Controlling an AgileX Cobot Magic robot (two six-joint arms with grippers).
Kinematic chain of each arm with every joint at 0, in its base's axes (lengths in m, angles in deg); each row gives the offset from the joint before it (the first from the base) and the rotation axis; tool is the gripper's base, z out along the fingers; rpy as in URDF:
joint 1: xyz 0 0 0.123 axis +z
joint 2: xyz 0 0 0 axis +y
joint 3: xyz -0.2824 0 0.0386 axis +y
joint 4: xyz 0.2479 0 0.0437 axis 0.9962 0 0.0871
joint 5: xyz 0 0 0 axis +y
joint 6: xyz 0.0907 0 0.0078 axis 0.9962 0 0.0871
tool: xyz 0 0 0 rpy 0 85 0
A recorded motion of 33 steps. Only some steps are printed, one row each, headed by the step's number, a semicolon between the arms.
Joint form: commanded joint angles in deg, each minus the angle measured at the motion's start. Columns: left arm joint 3, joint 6, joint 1, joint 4, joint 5, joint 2; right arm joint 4, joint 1, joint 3, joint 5, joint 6, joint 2.
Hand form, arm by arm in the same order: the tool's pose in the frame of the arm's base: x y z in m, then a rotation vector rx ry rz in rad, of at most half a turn. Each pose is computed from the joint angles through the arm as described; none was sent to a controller.
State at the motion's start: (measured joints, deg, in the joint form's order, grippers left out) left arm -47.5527 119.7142 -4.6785 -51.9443 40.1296 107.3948; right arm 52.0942 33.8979 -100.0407 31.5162 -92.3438 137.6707
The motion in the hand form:
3: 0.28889 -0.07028 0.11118 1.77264 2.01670 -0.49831; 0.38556 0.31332 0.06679 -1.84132 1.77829 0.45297
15: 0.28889 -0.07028 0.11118 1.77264 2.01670 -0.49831; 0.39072 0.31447 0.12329 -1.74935 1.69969 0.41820
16: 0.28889 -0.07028 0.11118 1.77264 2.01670 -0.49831; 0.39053 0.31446 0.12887 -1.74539 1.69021 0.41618
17: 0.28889 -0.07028 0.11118 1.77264 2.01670 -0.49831; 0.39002 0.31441 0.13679 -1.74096 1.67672 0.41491
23: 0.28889 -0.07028 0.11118 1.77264 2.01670 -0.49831; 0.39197 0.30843 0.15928 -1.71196 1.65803 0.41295
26: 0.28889 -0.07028 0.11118 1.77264 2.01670 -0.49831; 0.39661 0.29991 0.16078 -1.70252 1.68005 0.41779
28: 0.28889 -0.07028 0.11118 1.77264 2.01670 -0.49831; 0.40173 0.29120 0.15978 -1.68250 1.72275 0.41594
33: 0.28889 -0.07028 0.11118 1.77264 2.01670 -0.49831; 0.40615 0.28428 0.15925 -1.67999 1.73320 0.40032
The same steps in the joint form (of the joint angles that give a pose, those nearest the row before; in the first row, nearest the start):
3: -0.06 0.17 0.01 0.21 0.40 -0.02; -4.57 0.87 1.59 2.38 -0.80 2.78
15: -0.06 0.17 0.01 0.21 0.40 -0.02; -3.11 0.64 1.59 1.48 -0.66 -3.60
16: -0.06 0.17 0.01 0.21 0.40 -0.02; -3.11 0.64 1.59 1.58 -0.66 -4.25
17: -0.06 0.17 0.01 0.21 0.40 -0.02; -3.11 0.64 1.59 1.83 -0.66 -5.16
23: -0.06 0.17 0.01 0.21 0.40 -0.02; -3.11 -0.16 1.59 2.79 -0.13 -7.79
26: -0.06 0.17 0.01 0.21 0.40 -0.02; -3.61 -1.36 1.59 3.86 0.60 -8.04
28: -0.06 0.17 0.01 0.21 0.40 -0.02; -4.90 -2.50 1.59 4.39 2.74 -8.04
33: -0.06 0.17 0.01 0.21 0.40 -0.02; -5.69 -3.40 1.59 4.51 2.88 -8.04

